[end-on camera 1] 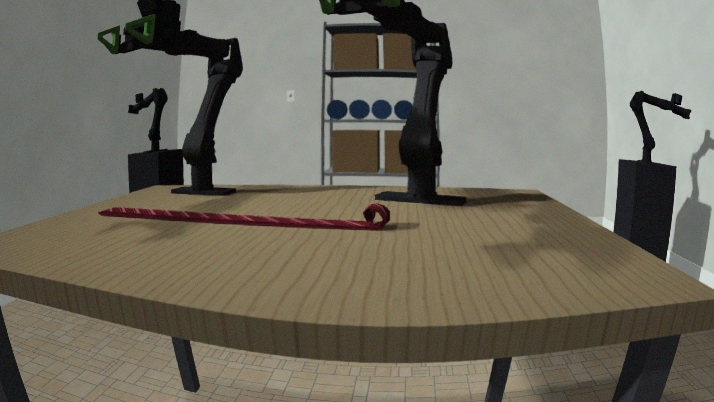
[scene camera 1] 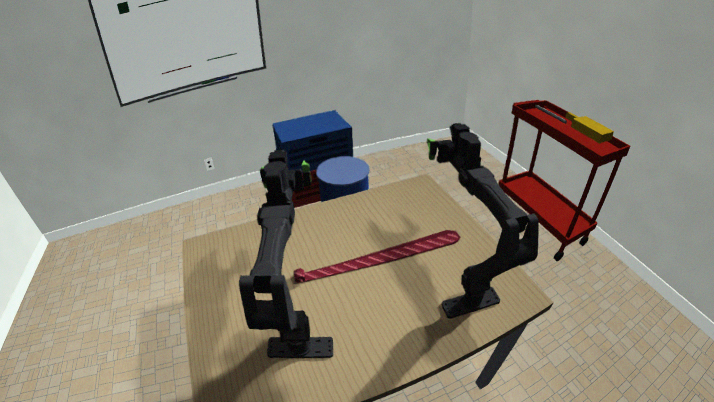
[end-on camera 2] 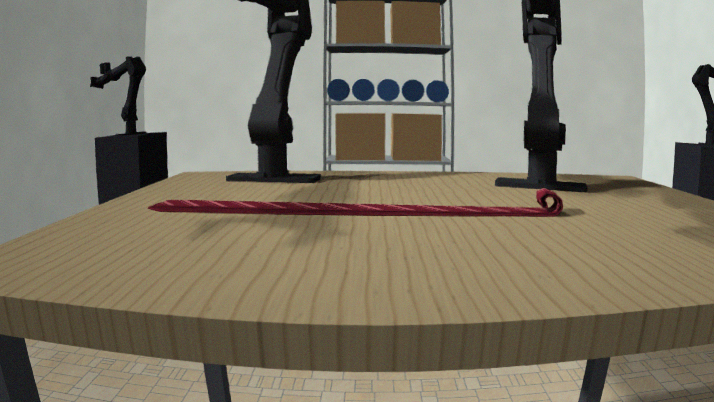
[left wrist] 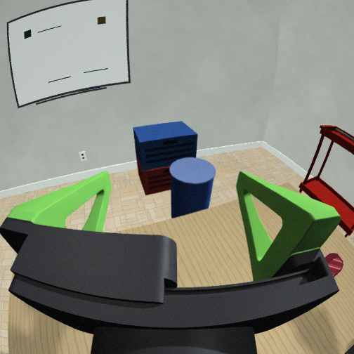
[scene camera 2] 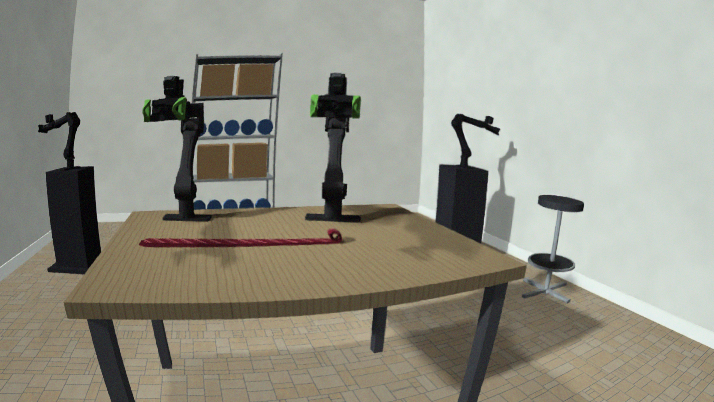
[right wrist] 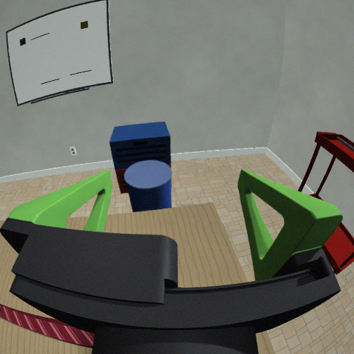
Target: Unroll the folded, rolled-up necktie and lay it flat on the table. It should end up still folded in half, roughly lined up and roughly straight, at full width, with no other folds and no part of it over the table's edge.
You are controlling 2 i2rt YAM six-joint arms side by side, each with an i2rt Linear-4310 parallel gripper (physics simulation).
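The red striped necktie [scene camera 1: 380, 257] [scene camera 2: 240, 243] [end-on camera 1: 240, 219] [end-on camera 2: 350, 208] [left wrist: 334, 265] [right wrist: 55, 331] lies long and nearly straight on the table [scene camera 1: 350, 320] [scene camera 2: 300, 275]. Its pointed end is at the right in scene camera 1. At its other end, a small upright curl [scene camera 1: 300, 276] [end-on camera 1: 384, 215] [end-on camera 2: 545, 194] remains rolled, near the left arm's side. Whether its folded layers line up is too small to tell. My left gripper [scene camera 1: 284, 167] [scene camera 2: 335, 106] [left wrist: 173, 178] is open and empty, high above the table. My right gripper [scene camera 2: 165, 109] [end-on camera 1: 126, 35] [right wrist: 174, 176] is also open and empty, raised high, apart from the necktie.
A blue cylinder [scene camera 1: 343, 171] [left wrist: 192, 172] and a blue cabinet [scene camera 1: 312, 126] [right wrist: 141, 132] stand beyond the table's far edge in scene camera 1. A red cart [scene camera 1: 547, 205] stands at the right. Both arm bases [scene camera 1: 300, 347] [scene camera 1: 471, 303] are fixed on the table.
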